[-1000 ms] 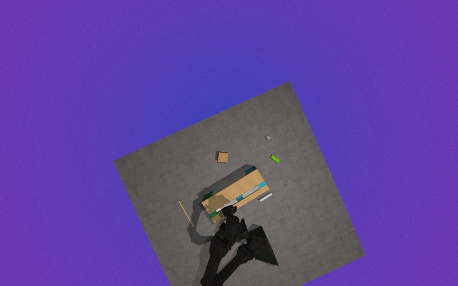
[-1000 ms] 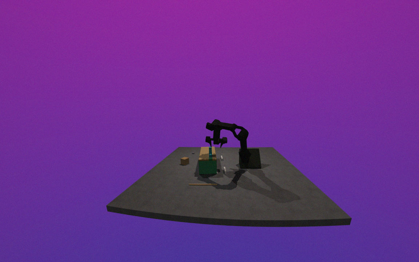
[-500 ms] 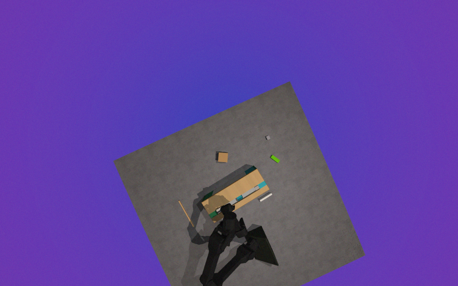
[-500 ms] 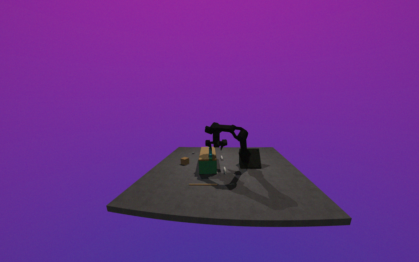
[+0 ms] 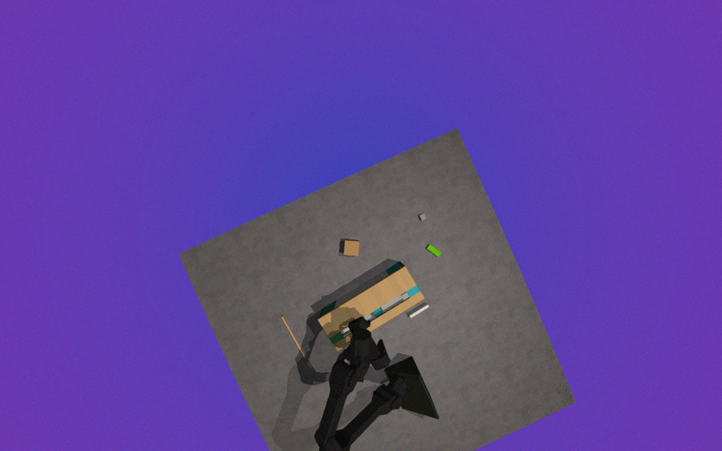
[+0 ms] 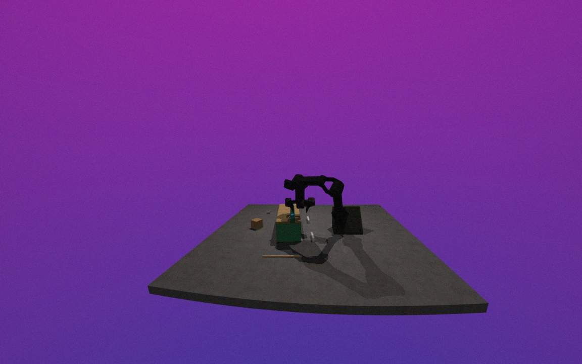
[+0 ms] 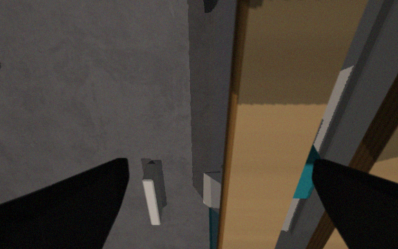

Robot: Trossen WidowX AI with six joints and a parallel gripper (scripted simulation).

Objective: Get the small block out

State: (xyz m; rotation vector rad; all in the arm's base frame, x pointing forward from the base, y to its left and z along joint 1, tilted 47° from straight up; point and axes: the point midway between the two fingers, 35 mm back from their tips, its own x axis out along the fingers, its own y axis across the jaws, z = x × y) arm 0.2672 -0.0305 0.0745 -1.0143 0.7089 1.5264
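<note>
Now: gripper tip 4 cm short of the box, 2 cm to the left of it and 7 cm above it. Round my gripper tip: tan cube: 31 cm ahead, 2 cm to the right, 10 cm below; then teal block: 5 cm ahead, 3 cm to the right, 4 cm below; then thin wooden stick: 4 cm ahead, 34 cm to the left, 12 cm below.
</note>
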